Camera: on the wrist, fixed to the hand. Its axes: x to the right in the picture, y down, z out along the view.
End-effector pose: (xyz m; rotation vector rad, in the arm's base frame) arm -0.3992 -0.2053 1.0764 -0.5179 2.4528 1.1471
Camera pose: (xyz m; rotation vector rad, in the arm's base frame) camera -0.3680 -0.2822 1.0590 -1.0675 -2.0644 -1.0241
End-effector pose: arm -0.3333 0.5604 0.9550 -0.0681 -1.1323 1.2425
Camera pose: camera -0.2509 0.5505 0.9723 -1.3008 -0.6121 2.3857
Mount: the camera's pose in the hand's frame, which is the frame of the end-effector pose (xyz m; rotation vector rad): -0.0056 -0.0721 -0.0443 0.0063 0.3832 1.5308
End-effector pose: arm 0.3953 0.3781 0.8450 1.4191 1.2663 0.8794
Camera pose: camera 0.3341 0.3783 0.7863 2.2245 0.1626 2.1845
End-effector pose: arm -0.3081 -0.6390 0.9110 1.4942 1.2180 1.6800
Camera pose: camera -0.3604 -0.6249 0.8458 -1.5862 0.0328 -1.9457
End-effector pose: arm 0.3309 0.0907 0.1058 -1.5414 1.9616 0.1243
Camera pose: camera 0.3782 0.0535 0.1656 0.2815 2.9675 0.4471
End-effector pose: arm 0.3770 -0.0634 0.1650 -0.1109 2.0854 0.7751
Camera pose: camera 0.3741 -0.1473 0.1527 -1.5065 -2.1321 -1.5656
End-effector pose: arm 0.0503 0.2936 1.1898 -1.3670 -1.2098 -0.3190
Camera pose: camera 0.0122 0.2341 1.2368 -1.7307 0.3265 0.4995
